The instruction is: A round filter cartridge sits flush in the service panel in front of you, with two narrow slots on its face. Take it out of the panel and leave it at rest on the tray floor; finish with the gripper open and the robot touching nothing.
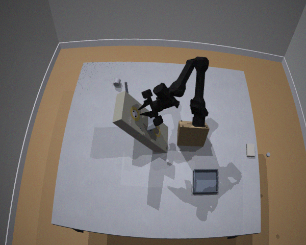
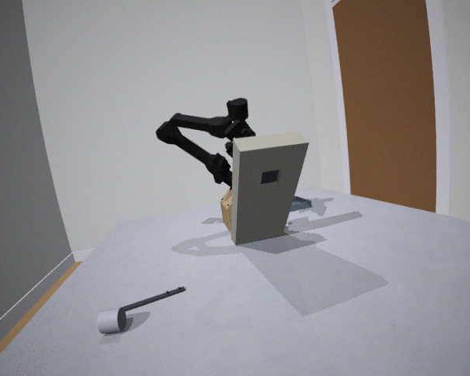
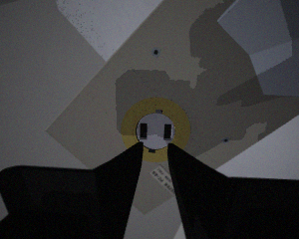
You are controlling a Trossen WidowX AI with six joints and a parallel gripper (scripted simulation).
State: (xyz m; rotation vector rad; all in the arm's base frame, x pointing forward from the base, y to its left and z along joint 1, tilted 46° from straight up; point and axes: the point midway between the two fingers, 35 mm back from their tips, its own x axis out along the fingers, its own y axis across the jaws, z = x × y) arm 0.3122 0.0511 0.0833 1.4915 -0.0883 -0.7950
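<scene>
My gripper tip is 4 cm short of the round filter cartridge and 3 cm above it. From my gripper tip the other things lie so: dark tray (37 cm behind, 31 cm to the left, 28 cm below); then beige block (71 cm behind, 12 cm to the left, 28 cm below); then service panel (1 cm behind, 10 cm below).
</scene>
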